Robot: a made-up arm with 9 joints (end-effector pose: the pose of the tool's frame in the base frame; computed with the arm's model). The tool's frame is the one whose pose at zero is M. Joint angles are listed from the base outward.
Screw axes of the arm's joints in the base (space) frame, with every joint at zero. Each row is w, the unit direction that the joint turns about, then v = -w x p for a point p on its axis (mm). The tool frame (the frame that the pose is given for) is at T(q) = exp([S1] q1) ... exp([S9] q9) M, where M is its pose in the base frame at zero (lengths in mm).
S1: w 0 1 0 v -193.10 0.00 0.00
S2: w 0 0 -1 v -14.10 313.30 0.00
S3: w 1 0 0 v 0.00 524.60 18.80
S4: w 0 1 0 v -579.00 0.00 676.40
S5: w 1 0 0 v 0.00 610.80 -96.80
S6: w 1 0 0 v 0.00 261.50 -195.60
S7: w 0 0 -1 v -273.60 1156.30 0.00
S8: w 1 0 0 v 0.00 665.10 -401.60
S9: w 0 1 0 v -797.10 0.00 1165.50
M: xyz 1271.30 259.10 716.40 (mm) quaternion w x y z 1 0 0 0
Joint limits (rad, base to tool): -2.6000..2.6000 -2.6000..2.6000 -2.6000..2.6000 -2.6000..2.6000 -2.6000..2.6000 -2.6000..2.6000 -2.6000..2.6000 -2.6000..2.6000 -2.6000..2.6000
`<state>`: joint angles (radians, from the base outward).
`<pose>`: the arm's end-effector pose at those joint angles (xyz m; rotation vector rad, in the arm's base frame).
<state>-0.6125 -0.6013 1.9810 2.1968 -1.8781 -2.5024 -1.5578 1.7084 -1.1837</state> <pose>0.0788 0.6182 0.2822 -0.7515 -1.9795 1.7875</pose>
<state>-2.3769 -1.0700 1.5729 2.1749 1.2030 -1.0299 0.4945 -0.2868 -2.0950</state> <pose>-0.5339 0.9378 -0.4199 -0.8446 -1.1481 1.7087</pose>
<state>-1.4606 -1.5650 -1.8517 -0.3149 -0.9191 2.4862 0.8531 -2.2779 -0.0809</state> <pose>-0.8229 1.1313 0.2859 1.9895 1.6300 1.2968</pose>
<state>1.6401 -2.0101 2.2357 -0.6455 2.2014 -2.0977 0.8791 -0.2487 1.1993</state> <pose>-0.0226 0.6845 -0.9248 -0.4636 -1.3315 -0.0507</pose>
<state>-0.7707 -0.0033 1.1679 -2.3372 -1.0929 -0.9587 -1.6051 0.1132 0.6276</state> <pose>-0.0238 -0.6640 1.2285 0.4551 0.1188 -0.6668</pose>
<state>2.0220 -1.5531 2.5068 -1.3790 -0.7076 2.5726 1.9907 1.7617 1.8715</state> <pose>-0.5140 0.7363 -0.0752 0.3495 2.2225 1.8245</pose>
